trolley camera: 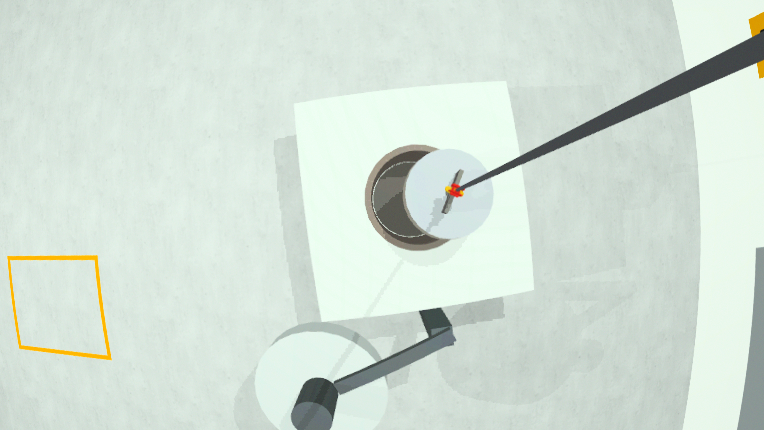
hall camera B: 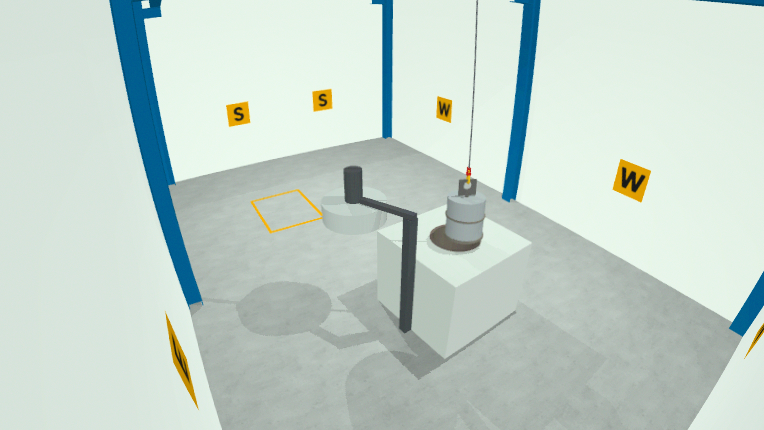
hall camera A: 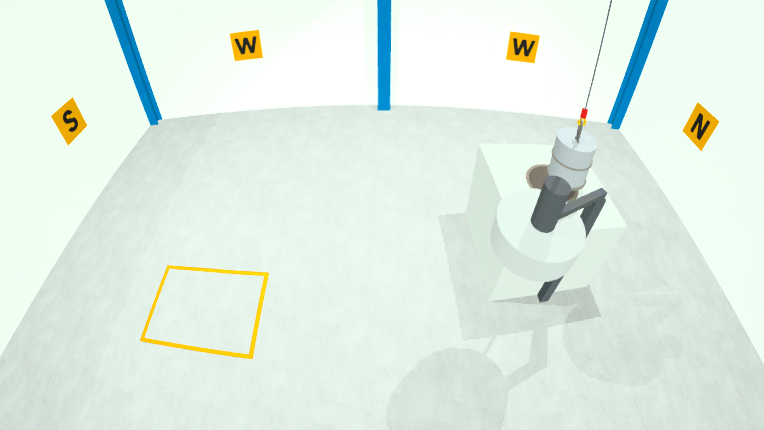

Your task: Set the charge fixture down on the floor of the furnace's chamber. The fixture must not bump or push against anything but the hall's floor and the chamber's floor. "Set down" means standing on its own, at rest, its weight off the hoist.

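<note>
The charge fixture (hall camera A: 570, 166) (hall camera B: 465, 213) (trolley camera: 425, 186), a pale grey drum with a lifting plate on top, hangs about upright on the chain. My hook (hall camera A: 582, 121) (hall camera B: 468, 179) (trolley camera: 454, 190) is in the plate's eye. The furnace (hall camera A: 481, 181) (hall camera B: 483, 304) (trolley camera: 336, 160) is a white block with a round brown-rimmed chamber opening (hall camera A: 535, 177) (hall camera B: 440, 238) (trolley camera: 392, 200) in its top. The drum's lower edge shows low over the opening. In the trolley view the drum covers the opening's right part and overlaps its right rim. The gap to the rim cannot be told; the chamber's floor is partly hidden.
A round white lid (hall camera A: 513, 224) (hall camera B: 347, 220) (trolley camera: 283, 368) with a dark cylinder (hall camera A: 551, 205) (hall camera B: 352, 184) (trolley camera: 316, 400) hangs beside the furnace on a dark arm and post (hall camera A: 592, 216) (hall camera B: 407, 277) (trolley camera: 395, 360). A yellow rectangle (hall camera A: 211, 269) (hall camera B: 288, 227) (trolley camera: 53, 258) marks the floor.
</note>
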